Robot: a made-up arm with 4 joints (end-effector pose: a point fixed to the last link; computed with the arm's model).
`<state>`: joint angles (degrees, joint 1 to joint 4).
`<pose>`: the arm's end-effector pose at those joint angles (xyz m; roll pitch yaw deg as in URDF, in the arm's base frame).
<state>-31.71 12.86 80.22 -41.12</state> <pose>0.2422 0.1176 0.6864 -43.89 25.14 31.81</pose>
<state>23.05 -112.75 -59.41 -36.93</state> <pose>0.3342 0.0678 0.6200 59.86 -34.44 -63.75</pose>
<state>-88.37 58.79 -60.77 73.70</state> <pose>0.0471 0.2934 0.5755 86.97 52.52 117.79</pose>
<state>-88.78 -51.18 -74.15 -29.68</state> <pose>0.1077 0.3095 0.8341 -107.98 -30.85 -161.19</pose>
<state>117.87 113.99 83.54 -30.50</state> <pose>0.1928 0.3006 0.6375 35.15 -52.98 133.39</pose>
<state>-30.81 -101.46 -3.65 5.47</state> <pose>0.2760 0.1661 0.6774 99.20 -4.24 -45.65</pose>
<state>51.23 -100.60 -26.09 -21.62</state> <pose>0.2369 0.1576 0.5345 37.08 24.78 -49.50</pose>
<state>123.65 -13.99 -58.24 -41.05</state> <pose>0.2190 0.4084 0.5972 136.44 63.57 26.58</pose>
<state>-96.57 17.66 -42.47 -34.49</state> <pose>0.2028 0.4072 0.6234 -42.58 -14.60 131.45</pose>
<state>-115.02 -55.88 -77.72 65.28</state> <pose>0.0291 0.2482 0.6615 -3.30 -27.55 149.41</pose>
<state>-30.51 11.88 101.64 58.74</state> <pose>0.1784 0.2078 0.6738 -2.49 20.79 -48.23</pose>
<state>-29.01 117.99 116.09 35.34</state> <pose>0.1707 0.2325 0.7108 -70.99 2.97 50.58</pose>
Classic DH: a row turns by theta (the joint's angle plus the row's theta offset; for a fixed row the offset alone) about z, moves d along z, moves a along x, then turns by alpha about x. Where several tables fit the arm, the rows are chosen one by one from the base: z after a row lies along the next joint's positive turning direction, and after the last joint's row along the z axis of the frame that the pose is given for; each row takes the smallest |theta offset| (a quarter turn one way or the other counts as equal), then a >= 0, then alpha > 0; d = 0 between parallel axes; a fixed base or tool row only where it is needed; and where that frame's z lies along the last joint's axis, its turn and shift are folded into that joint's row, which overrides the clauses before.
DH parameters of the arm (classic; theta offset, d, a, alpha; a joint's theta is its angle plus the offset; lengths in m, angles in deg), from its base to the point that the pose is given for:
base (fixed): -7.01 0.6458 0.1603 -85.25
joint 1: 1.55 0.2243 -0.0269 94.14
joint 2: -82.96 0.0784 -0.0473 90.45
joint 3: -80.98 -0.0997 0.07 90
joint 4: -20.24 0.0234 0.0099 122.49
tool (fixed): 72.74 -0.1054 0 0

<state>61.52 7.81 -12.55 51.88</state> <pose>0.2363 0.3169 0.7393 -172.95 9.26 102.69</pose>
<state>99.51 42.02 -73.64 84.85</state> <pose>0.3608 0.2575 0.6895 -67.24 -38.77 28.32</pose>
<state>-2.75 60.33 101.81 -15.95</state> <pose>0.2641 0.1765 0.7145 -51.62 42.90 44.69</pose>
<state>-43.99 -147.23 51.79 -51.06</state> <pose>0.1429 0.2105 0.5311 48.29 23.71 -65.68</pose>
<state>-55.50 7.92 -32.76 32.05</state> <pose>0.1200 0.3504 0.6703 59.12 -15.07 77.92</pose>
